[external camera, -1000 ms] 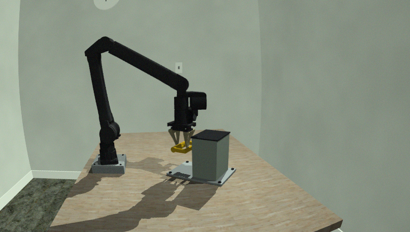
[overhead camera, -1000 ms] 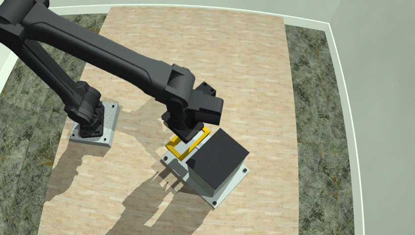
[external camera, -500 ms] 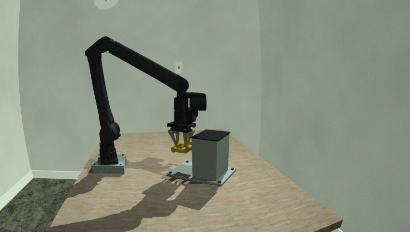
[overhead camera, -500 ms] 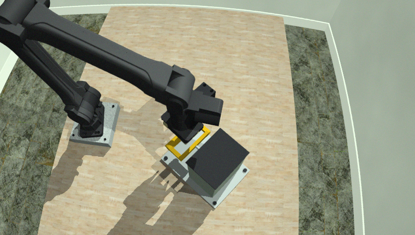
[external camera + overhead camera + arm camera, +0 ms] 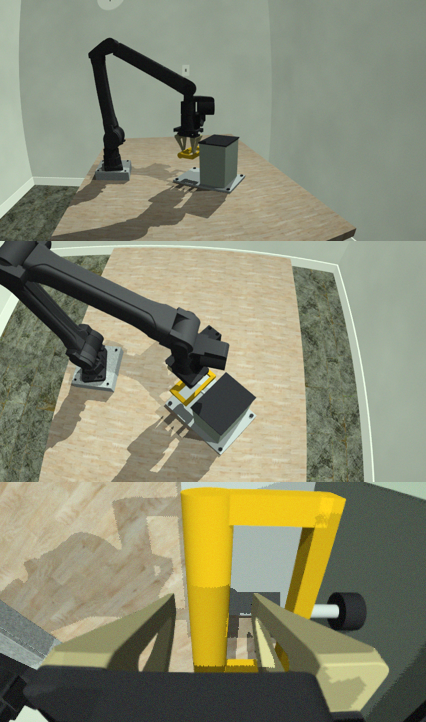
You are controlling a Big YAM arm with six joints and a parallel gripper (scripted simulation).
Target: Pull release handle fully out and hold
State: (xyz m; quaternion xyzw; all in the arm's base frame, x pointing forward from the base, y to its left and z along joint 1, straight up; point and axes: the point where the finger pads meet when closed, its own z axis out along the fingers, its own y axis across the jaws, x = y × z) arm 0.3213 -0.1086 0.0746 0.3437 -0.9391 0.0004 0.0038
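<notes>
Now: hand 4 cm to the left of the release handle and 3 cm short of it. Also, from my hand: bolted base plate 10 cm below, 7 cm to the right, 6 cm ahead.
</notes>
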